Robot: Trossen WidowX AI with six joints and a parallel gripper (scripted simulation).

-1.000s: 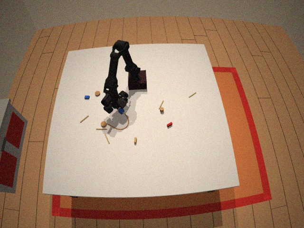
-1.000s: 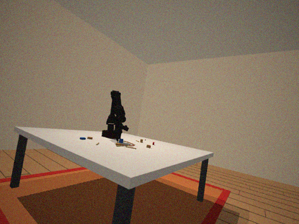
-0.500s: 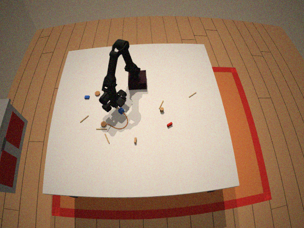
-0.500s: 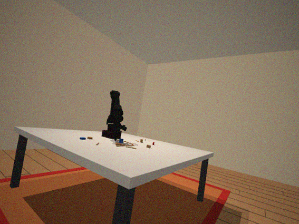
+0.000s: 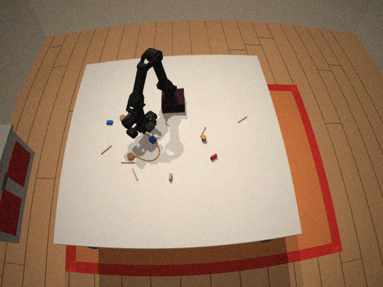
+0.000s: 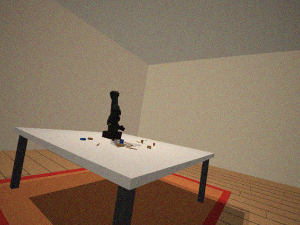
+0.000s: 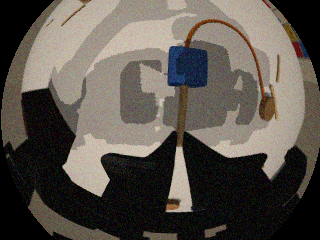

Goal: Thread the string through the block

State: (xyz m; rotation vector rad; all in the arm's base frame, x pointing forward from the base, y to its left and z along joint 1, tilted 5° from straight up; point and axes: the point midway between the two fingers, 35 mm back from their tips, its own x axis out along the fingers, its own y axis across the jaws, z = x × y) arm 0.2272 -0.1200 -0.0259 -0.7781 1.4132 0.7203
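The blue cube lies 4 cm ahead of my gripper tip, 6 cm to the left of it and 1 cm above it. Round my gripper tip: flat blue piece: 6 cm behind, 23 cm to the right; then thin stick: 2 cm ahead, 3 cm to the left, 1 cm above; then wooden block: 24 cm ahead, 18 cm to the left.
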